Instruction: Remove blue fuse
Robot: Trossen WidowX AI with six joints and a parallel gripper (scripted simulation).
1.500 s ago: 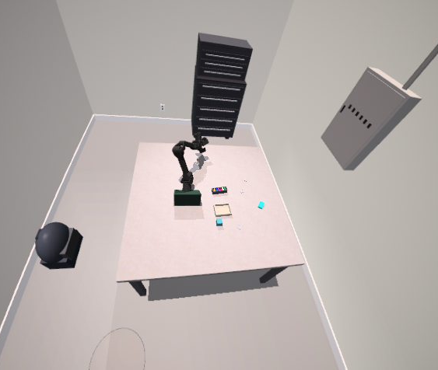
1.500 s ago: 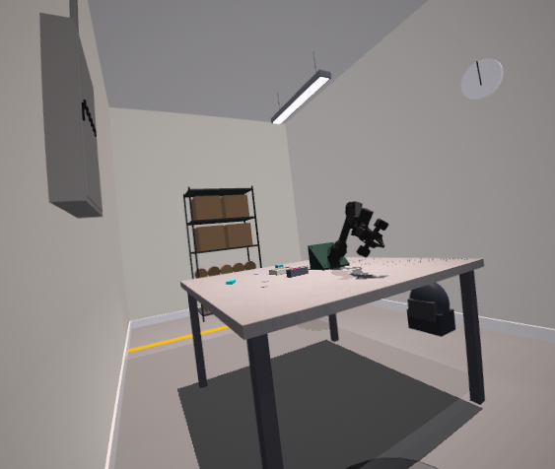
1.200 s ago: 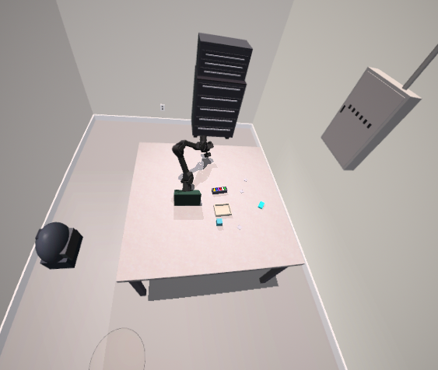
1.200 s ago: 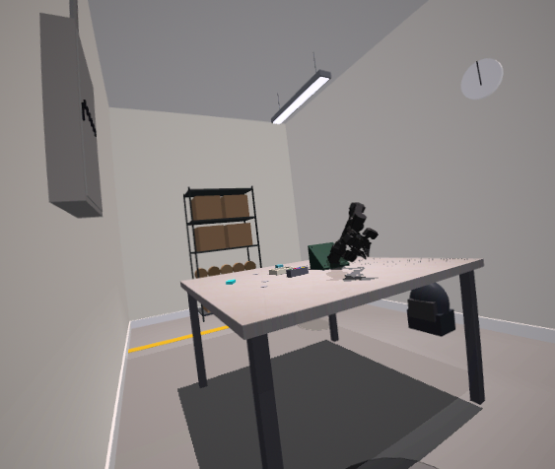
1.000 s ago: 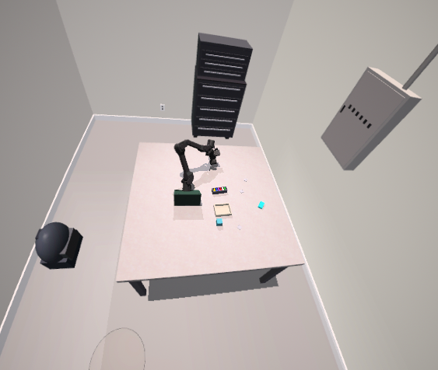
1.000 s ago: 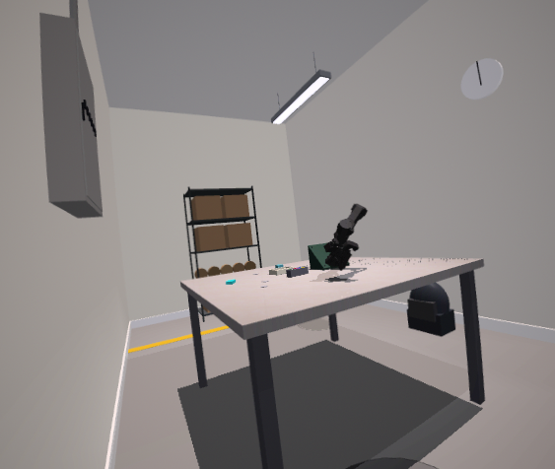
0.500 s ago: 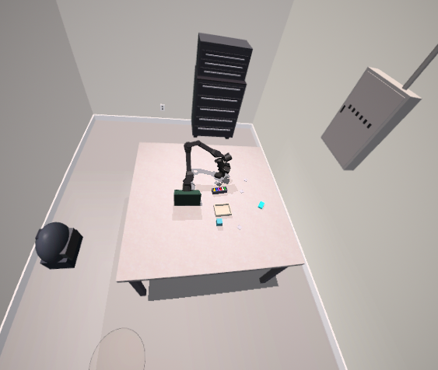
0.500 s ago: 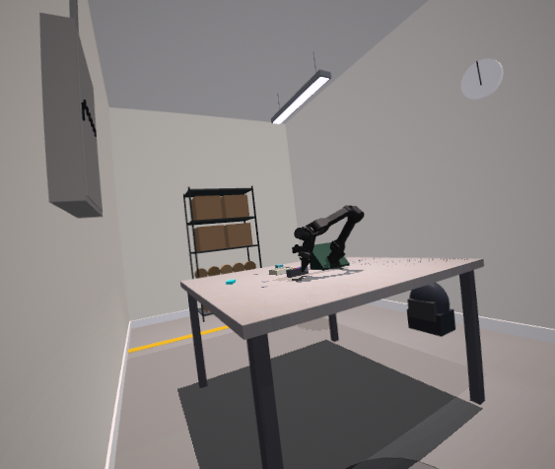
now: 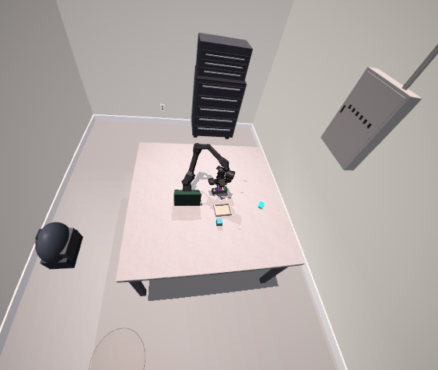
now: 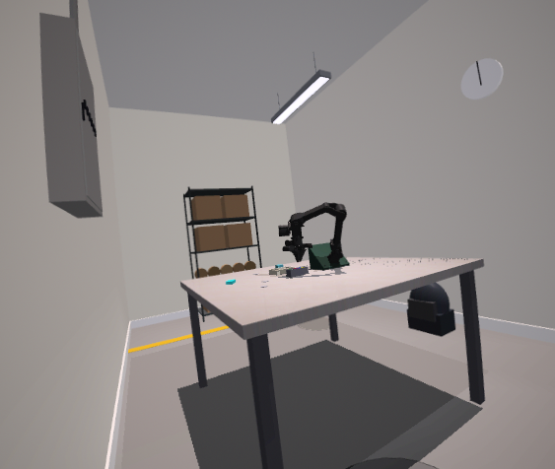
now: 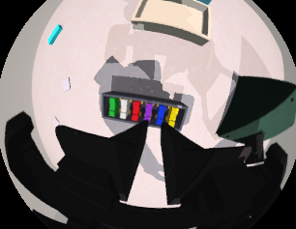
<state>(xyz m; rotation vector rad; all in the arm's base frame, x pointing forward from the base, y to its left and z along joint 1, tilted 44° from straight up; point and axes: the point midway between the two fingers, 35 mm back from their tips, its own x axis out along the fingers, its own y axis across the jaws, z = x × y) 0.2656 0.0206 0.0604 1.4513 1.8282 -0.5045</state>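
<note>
Right now my gripper tip is 1 cm past the blue fuse and 5 cm above it. From my gripper tip the other things lie so: cyan cube (1 cm ahead, 31 cm to the right, 5 cm below); shallow beige tray (4 cm ahead, 19 cm to the right, 7 cm below); small cyan block (39 cm ahead, 10 cm to the right, 6 cm below).
</note>
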